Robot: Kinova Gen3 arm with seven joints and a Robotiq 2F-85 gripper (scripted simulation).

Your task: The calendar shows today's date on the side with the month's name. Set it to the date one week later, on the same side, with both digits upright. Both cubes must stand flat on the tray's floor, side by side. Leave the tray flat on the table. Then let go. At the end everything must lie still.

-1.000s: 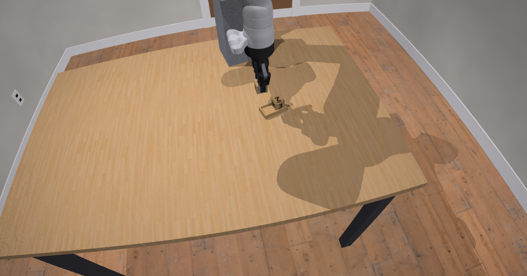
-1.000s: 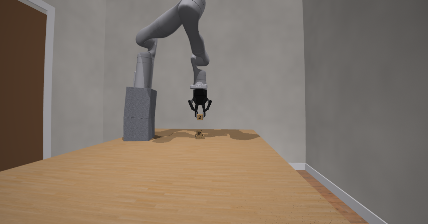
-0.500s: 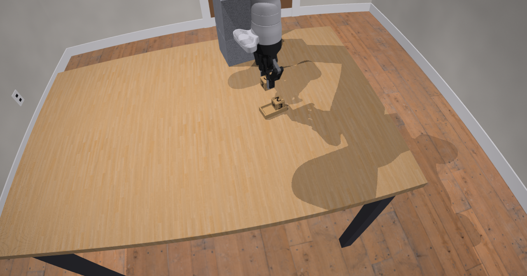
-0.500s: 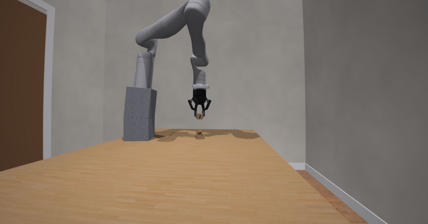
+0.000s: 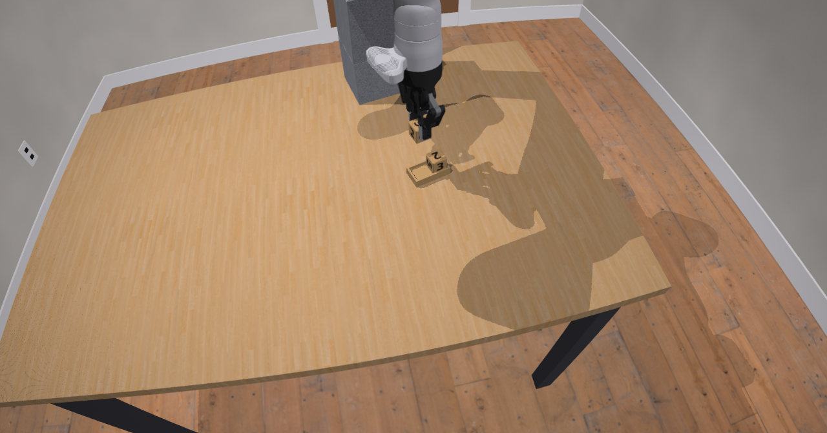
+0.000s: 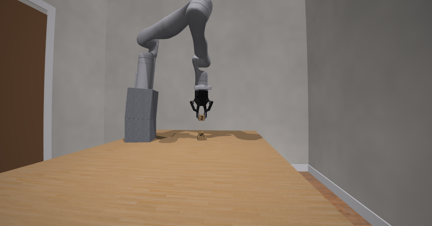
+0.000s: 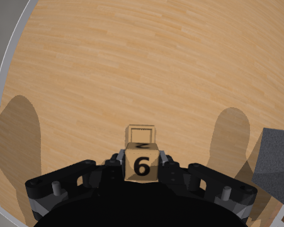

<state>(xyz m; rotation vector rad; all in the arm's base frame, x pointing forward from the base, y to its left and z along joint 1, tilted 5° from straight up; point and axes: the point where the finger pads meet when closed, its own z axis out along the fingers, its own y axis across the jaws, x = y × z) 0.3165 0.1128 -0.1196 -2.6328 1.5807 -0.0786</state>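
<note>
Now: hand 1 cm past the wooden tray, 1 cm to the right of it and 13 cm above it.
</note>
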